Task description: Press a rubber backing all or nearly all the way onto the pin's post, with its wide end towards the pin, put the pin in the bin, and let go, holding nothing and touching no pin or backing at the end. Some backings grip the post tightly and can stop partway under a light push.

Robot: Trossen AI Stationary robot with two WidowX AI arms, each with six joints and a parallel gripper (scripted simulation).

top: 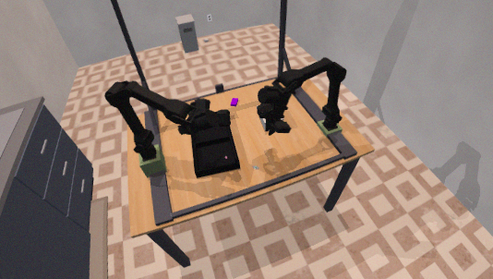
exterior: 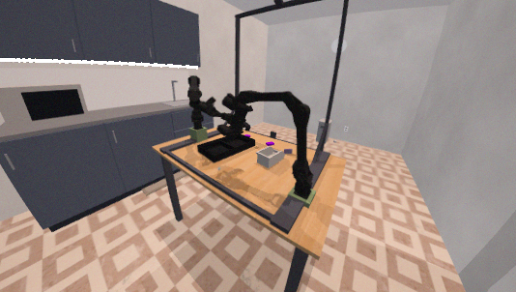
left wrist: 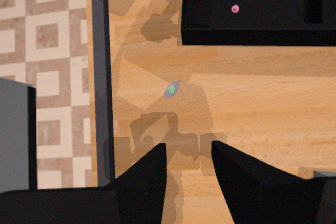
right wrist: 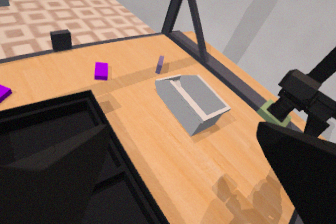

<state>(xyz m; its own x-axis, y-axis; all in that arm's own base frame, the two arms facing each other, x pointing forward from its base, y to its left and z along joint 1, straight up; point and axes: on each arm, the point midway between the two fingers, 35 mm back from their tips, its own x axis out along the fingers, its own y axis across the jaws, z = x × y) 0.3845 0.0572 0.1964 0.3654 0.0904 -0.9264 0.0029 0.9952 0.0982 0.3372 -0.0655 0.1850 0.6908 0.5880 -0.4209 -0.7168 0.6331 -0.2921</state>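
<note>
My left hand is 22 cm above the silver leaf-shaped pin, 9 cm to the left of it and 3 cm short of it. From my left hand the other things lie so: black two-compartment tray: 25 cm to the right, 20 cm below, 17 cm behind; then grey bin: 26 cm behind, 18 cm below, 8 cm to the left.
</note>
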